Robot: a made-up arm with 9 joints. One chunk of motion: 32 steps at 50 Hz.
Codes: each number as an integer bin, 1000 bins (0 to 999) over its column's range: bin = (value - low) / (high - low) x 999, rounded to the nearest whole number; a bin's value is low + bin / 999 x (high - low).
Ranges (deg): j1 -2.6..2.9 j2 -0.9..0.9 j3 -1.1..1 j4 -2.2..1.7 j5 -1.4..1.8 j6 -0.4..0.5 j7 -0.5..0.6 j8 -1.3..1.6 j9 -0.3..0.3
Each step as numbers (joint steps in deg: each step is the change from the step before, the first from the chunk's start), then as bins.
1 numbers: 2.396 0.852 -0.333 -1.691 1.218 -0.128 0.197 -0.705 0.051
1 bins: 907 972 365 130 817 302 633 205 584
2 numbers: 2.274 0.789 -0.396 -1.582 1.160 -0.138 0.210 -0.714 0.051
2 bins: 885 937 335 158 799 291 645 202 584
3 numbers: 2.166 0.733 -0.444 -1.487 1.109 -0.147 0.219 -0.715 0.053
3 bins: 866 906 312 183 783 281 653 202 588
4 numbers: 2.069 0.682 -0.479 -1.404 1.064 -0.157 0.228 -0.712 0.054
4 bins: 848 878 295 204 769 270 661 203 589
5 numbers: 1.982 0.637 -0.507 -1.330 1.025 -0.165 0.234 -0.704 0.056
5 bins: 832 853 282 223 757 261 667 205 593
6 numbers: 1.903 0.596 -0.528 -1.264 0.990 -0.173 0.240 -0.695 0.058
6 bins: 818 830 272 240 746 252 672 208 596
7 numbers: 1.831 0.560 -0.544 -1.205 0.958 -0.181 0.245 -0.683 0.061
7 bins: 805 810 264 255 736 243 677 213 601
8 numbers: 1.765 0.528 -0.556 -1.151 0.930 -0.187 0.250 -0.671 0.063
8 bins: 793 793 259 269 727 236 681 217 604
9 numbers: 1.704 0.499 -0.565 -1.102 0.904 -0.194 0.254 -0.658 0.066
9 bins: 782 776 255 281 719 229 685 221 609
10 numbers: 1.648 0.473 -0.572 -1.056 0.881 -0.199 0.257 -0.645 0.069
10 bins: 772 762 251 293 712 223 687 226 614
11 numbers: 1.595 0.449 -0.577 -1.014 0.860 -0.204 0.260 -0.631 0.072
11 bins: 762 749 249 304 706 218 690 230 619
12 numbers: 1.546 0.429 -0.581 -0.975 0.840 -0.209 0.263 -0.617 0.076
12 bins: 753 738 247 314 699 212 693 235 626
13 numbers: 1.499 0.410 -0.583 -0.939 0.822 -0.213 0.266 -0.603 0.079
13 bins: 745 727 246 323 694 208 696 240 631
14 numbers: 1.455 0.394 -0.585 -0.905 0.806 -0.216 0.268 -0.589 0.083
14 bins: 737 718 245 332 689 204 697 245 638
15 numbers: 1.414 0.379 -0.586 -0.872 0.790 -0.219 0.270 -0.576 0.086
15 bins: 729 710 245 340 684 201 699 249 643
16 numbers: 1.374 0.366 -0.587 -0.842 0.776 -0.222 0.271 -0.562 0.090
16 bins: 722 703 244 348 679 198 700 254 649
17 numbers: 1.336 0.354 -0.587 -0.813 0.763 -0.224 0.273 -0.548 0.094
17 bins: 715 696 244 355 675 195 702 259 656
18 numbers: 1.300 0.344 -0.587 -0.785 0.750 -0.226 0.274 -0.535 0.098
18 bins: 708 690 244 362 671 193 703 264 663
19 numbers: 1.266 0.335 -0.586 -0.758 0.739 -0.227 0.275 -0.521 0.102
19 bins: 702 685 245 369 668 192 704 268 669
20 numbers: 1.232 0.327 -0.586 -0.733 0.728 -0.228 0.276 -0.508 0.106
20 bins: 696 681 245 376 664 191 705 273 676
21 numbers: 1.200 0.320 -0.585 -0.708 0.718 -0.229 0.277 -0.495 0.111
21 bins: 690 677 245 382 661 190 706 277 684
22 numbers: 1.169 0.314 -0.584 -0.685 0.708 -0.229 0.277 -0.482 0.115
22 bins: 685 674 245 388 658 190 706 282 691
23 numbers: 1.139 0.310 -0.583 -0.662 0.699 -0.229 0.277 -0.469 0.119
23 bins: 679 672 246 394 655 190 706 286 698
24 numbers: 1.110 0.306 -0.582 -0.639 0.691 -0.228 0.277 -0.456 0.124
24 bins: 674 669 246 400 653 191 706 291 706
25 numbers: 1.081 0.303 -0.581 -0.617 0.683 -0.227 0.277 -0.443 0.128
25 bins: 669 668 247 405 650 192 706 295 713
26 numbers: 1.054 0.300 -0.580 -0.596 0.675 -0.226 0.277 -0.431 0.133
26 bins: 664 666 247 411 648 193 706 299 721
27 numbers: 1.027 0.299 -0.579 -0.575 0.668 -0.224 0.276 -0.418 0.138
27 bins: 659 665 248 416 646 195 705 304 729
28 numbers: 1.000 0.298 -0.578 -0.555 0.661 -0.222 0.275 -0.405 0.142
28 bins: 654 665 248 421 643 198 704 308 736
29 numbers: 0.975 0.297 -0.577 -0.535 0.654 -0.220 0.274 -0.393 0.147
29 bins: 649 664 249 426 641 200 703 312 744
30 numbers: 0.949 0.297 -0.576 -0.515 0.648 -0.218 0.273 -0.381 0.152
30 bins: 645 664 249 432 639 202 702 317 753
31 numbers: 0.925 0.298 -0.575 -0.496 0.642 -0.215 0.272 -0.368 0.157
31 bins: 640 665 250 436 637 205 701 321 761
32 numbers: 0.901 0.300 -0.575 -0.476 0.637 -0.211 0.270 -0.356 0.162
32 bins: 636 666 250 442 636 210 699 325 769
